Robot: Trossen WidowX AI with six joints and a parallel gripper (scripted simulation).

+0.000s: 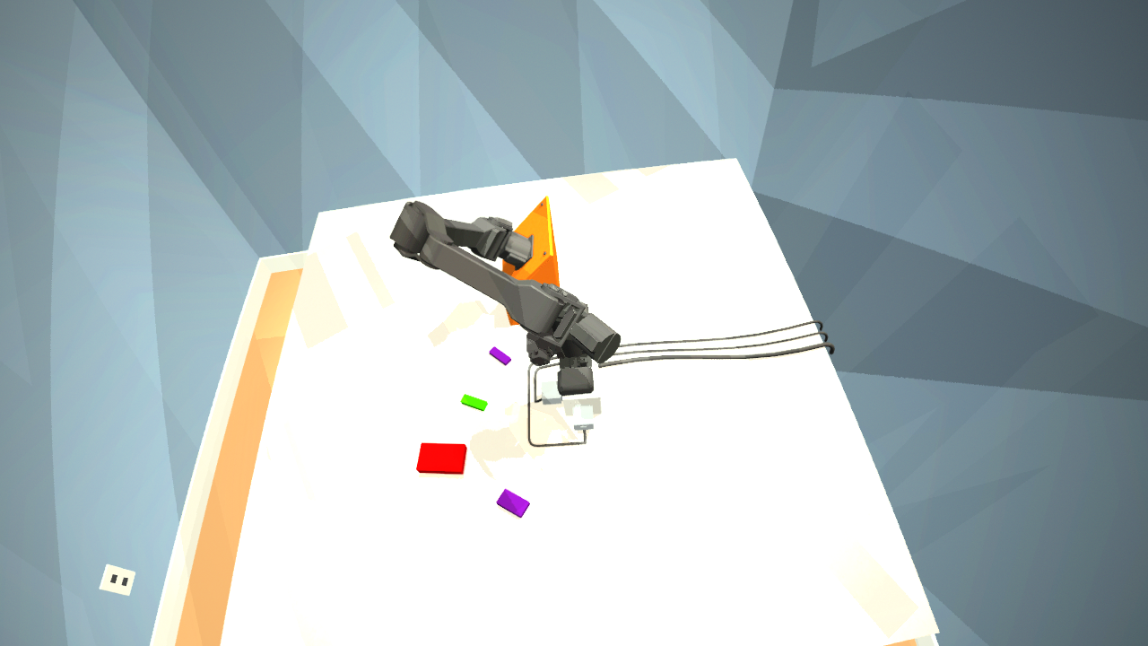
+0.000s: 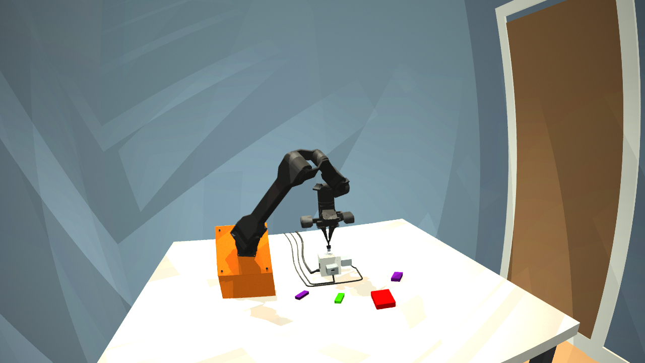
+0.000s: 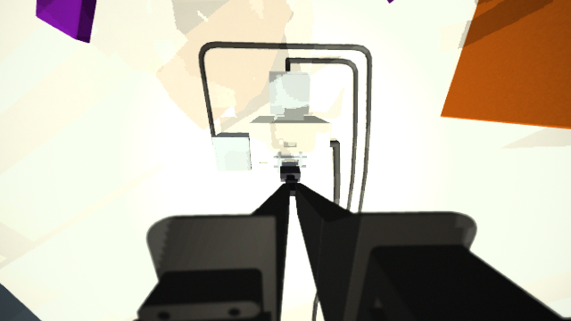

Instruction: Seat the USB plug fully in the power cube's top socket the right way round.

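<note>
Now: gripper tip 20 mm above the black USB plug. From my gripper tip the other things lie so: metal-rimmed socket 60 mm below; green block 240 mm to the right, 120 mm below; red block 130 mm ahead, 290 mm to the right, 110 mm below.
</note>
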